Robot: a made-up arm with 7 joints.
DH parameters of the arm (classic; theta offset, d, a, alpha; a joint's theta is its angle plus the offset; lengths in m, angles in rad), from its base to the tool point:
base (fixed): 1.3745 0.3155 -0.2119 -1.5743
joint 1: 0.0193 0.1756 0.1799 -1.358
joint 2: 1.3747 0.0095 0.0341 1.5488
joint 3: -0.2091 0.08 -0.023 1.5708
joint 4: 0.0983 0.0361 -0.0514 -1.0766
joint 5: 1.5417 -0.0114 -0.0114 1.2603
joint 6: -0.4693 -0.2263 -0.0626 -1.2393
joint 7: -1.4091 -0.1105 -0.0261 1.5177
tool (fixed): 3.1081 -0.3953 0 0
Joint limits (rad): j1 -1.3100..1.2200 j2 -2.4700..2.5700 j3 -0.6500..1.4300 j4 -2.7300..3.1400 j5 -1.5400..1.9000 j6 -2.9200..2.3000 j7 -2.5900..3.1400
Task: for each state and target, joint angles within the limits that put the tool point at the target. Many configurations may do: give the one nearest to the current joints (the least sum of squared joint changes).
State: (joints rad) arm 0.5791 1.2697 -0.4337 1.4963 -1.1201 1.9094 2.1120
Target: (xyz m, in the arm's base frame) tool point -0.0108 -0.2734 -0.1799
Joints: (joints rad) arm -0.2007 1.0370 -0.1049 1.4984 -1.2568 2.1599 2.3177
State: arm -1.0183 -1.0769 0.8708 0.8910 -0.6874 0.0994 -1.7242
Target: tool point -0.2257 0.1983 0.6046
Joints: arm -0.8953 -1.3273 0.9177 1.2749 -0.5134 0.2198 -1.6776
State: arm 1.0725 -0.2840 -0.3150 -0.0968 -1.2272 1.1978 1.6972
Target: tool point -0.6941 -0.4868 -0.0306
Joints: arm 0.9836 -0.2211 -0.0617 -0.2000 -1.0647 1.1178 1.7222
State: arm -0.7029 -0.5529 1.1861 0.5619 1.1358 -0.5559 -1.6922
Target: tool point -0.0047 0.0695 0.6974
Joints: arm -1.0436 -0.3397 0.9650 0.4798 0.8060 -0.6904 -1.9632
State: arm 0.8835 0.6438 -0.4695 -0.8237 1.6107 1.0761 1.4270
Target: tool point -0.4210 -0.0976 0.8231
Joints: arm 0.2446 0.4214 0.1720 -0.6286 1.5793 0.9897 1.3638
